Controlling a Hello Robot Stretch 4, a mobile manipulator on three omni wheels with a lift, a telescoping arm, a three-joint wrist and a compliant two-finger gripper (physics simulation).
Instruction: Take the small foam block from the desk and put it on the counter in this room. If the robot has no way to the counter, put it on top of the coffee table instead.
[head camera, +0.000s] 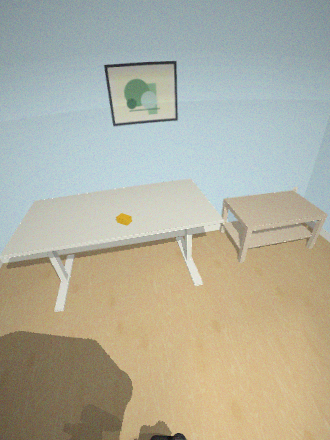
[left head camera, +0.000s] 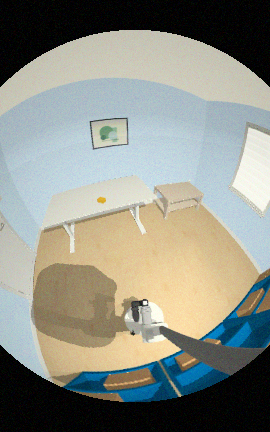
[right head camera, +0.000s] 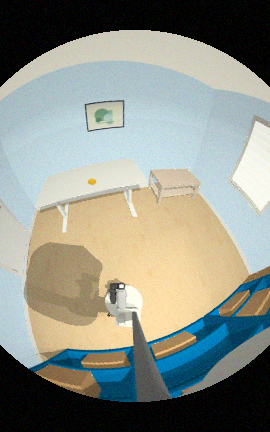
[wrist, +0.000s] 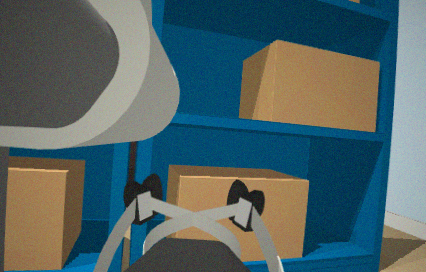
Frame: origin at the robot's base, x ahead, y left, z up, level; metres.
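Where they show: gripper, fingertip midpoint: (left head camera: 138, 335) (right head camera: 113, 317) (wrist: 195, 193).
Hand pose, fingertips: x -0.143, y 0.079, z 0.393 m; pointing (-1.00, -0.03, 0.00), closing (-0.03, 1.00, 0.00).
After its pixels a point has its place.
The small foam block (head camera: 124, 219) @(x 1.251, y 0.389, z 0.736 m) (left head camera: 101, 200) @(x 1.246, y 0.389, z 0.728 m) (right head camera: 92, 182) @(x 1.247, y 0.378, z 0.721 m) is orange-yellow and lies on the white desk (head camera: 165, 200) @(x 1.591, y 0.127, z 0.692 m) (left head camera: 125, 187) @(x 1.581, y 0.092, z 0.693 m) (right head camera: 117, 172) @(x 1.508, y 0.090, z 0.693 m), near the middle of its top. The light wood coffee table (head camera: 275, 206) @(x 1.937, y -0.983, z 0.423 m) (left head camera: 179, 191) @(x 1.851, y -0.921, z 0.423 m) (right head camera: 175, 177) @(x 1.861, y -0.924, z 0.423 m), with a lower shelf, stands to the right of the desk. A counter does not show in these views. My gripper (wrist: 195, 193) @(x -0.143, y 0.079, z 0.393 m) is open and empty, its two black fingertips apart in front of the blue shelving. It is far from the desk and the block.
Blue shelving (left head camera: 200, 374) (right head camera: 205, 345) (wrist: 280, 129) with cardboard boxes (left head camera: 130, 379) (right head camera: 174, 345) (wrist: 325, 87) stands close to my base. Wood floor (head camera: 240, 330) @(x 0.872, y -0.453, z -0.027 m) lies between my base and the desk. A door (left head camera: 15, 260) @(x 0.485, y 1.764, z 0.432 m) is at the left, a window (left head camera: 254, 167) @(x 1.196, y -1.921, z 1.361 m) (right head camera: 256, 167) @(x 1.176, y -1.926, z 1.297 m) at the right.
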